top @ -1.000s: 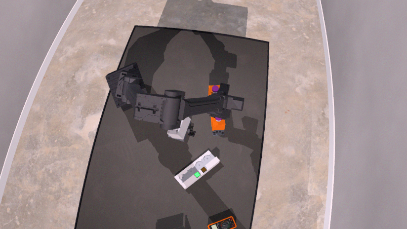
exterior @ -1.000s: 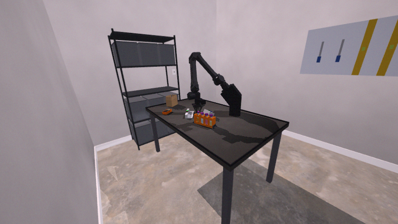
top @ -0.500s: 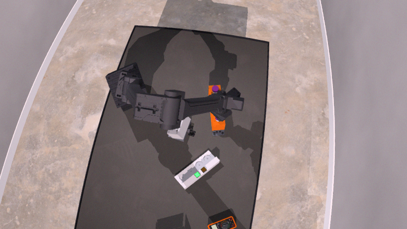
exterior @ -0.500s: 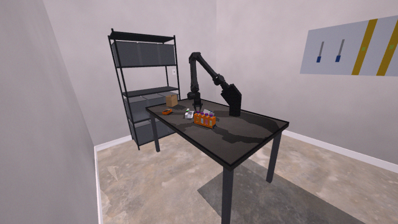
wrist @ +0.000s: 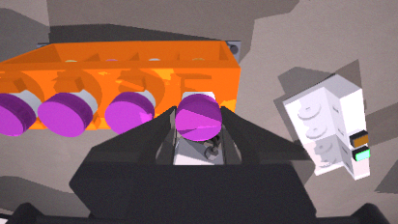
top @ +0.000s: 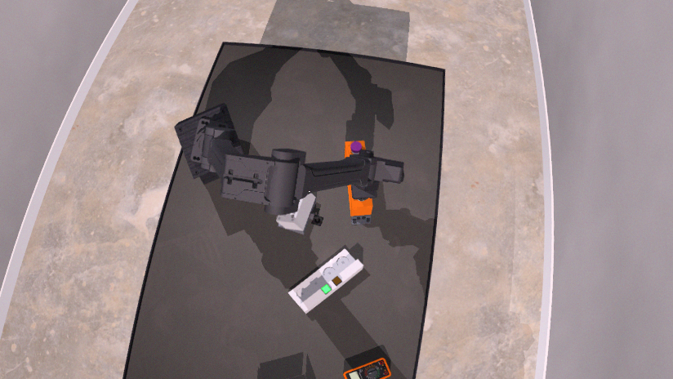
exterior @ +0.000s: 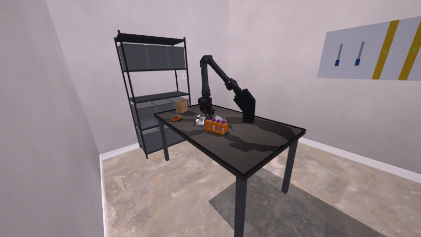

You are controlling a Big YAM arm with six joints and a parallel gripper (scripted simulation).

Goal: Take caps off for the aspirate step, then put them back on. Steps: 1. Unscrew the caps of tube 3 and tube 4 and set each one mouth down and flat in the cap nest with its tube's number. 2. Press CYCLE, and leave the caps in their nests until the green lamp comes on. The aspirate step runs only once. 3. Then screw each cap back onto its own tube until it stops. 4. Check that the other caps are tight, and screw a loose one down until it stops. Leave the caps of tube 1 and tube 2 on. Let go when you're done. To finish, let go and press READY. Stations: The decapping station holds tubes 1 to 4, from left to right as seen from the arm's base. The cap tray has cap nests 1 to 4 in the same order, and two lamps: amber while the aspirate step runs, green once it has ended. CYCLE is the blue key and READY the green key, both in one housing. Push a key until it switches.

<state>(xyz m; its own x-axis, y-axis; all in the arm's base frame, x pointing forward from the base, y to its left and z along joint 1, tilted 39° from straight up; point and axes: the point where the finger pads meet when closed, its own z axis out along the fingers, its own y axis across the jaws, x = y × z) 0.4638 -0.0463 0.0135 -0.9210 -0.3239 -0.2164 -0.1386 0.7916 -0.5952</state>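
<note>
Now: hand right at the cap. Also, from my hand: green key (22 cm behind, 5 cm to the right, 5 cm below); blue key (21 cm behind, 5 cm below); key housing (20 cm behind, 3 cm to the right, 6 cm below).
</note>
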